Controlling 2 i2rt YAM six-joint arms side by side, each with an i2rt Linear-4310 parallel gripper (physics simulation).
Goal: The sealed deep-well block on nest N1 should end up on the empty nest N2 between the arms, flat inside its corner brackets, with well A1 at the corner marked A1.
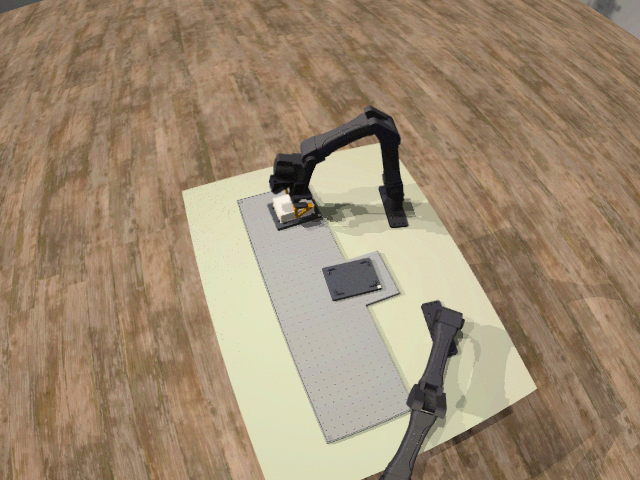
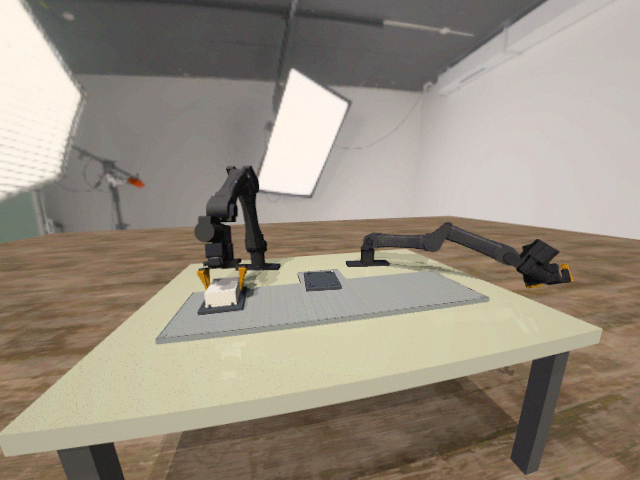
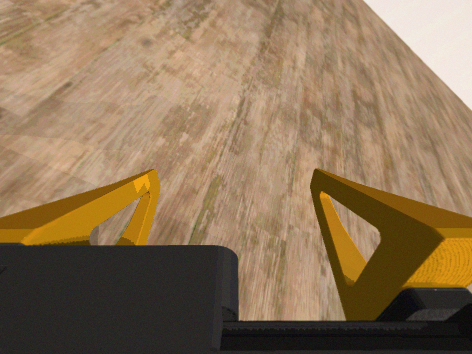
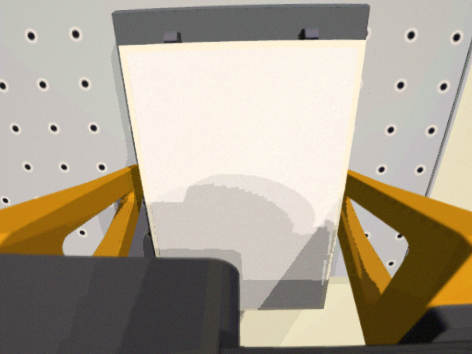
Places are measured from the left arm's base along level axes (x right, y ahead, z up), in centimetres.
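Pixels of known places: left gripper, fingertip midpoint: (image 2: 556, 281) (image 3: 235, 177); right gripper, fingertip midpoint: (image 1: 293, 207) (image 4: 235, 175); left arm's base, link origin: (image 1: 438, 329) (image 2: 367, 264); right arm's base, link origin: (image 1: 392, 206) (image 2: 258, 267).
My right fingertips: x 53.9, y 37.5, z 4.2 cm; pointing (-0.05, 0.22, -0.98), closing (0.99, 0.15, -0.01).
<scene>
Ahead of a thing's pixels: the offset from my right fingertips to its top centre. Level surfaces: height alone.
The sealed deep-well block @(dx +0.4, dy -0.3, dz +2.5 cm) (image 1: 283, 209) (image 2: 221, 294) (image 4: 240, 115), white and flat-topped, sits on dark nest N1 @(dx +0.4, dy -0.3, dz -0.7 cm) (image 1: 281, 225) (image 2: 207, 311) (image 4: 240, 24). My right gripper (image 1: 292, 203) (image 2: 223, 288) (image 4: 235, 175) is open, pointing down, with one finger on each side of the block. Its fingertips look close to the long sides; contact cannot be told. Nest N2 @(dx -30.5, dy -13.6, dz -1.1 cm) (image 1: 351, 279) (image 2: 322, 280) is a dark plate with corner brackets and bears nothing. A small white mark @(dx -35.5, dy -21.6, dz -1.7 cm) (image 1: 378, 286) is at one corner. My left gripper (image 2: 550, 277) (image 3: 235, 177) is open and empty, beyond the table's edge. The block's well A1 cannot be made out.
A grey perforated board @(dz -2.9 cm) (image 1: 310, 320) (image 2: 392, 297) lies on the pale table @(dz -4.2 cm) (image 1: 222, 310) (image 2: 336, 356) and carries both nests. N2 is between the arm bases. The left arm (image 1: 426, 382) (image 2: 478, 241) stretches out over the table's edge.
</scene>
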